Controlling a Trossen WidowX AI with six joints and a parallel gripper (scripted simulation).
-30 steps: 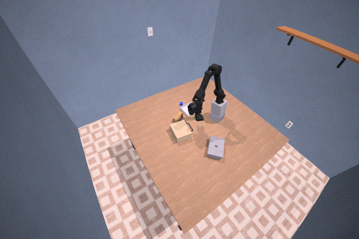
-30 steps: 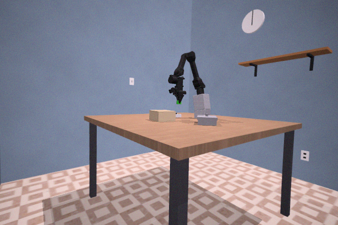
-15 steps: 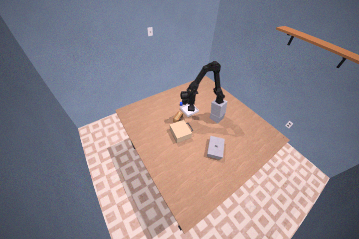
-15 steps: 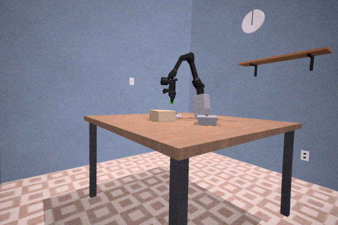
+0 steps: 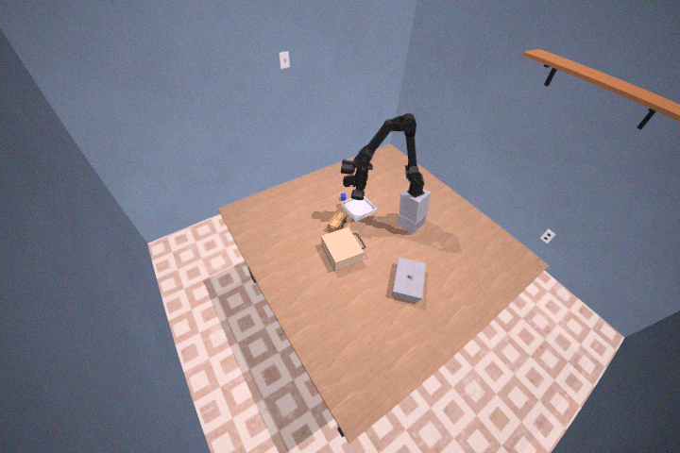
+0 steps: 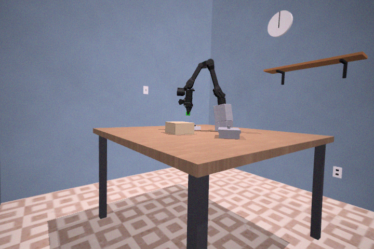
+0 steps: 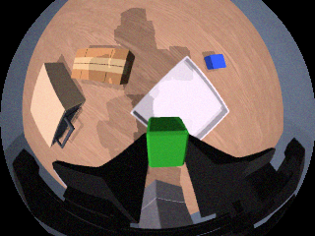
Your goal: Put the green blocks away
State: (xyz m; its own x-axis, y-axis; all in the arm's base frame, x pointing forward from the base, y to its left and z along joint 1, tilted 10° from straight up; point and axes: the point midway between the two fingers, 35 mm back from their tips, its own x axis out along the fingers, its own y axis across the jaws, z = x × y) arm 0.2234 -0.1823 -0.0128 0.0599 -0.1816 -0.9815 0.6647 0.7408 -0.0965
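My hand is 40 mm past the white basket, 30 mm to the left of it and 150 mm above it. The rest, counted from my hand: blue block: 150 mm to the right, 150 mm below; red block: 120 mm ahead, 10 mm to the left, 150 mm below; small wooden container: 140 mm ahead, 20 mm to the left, 130 mm below.
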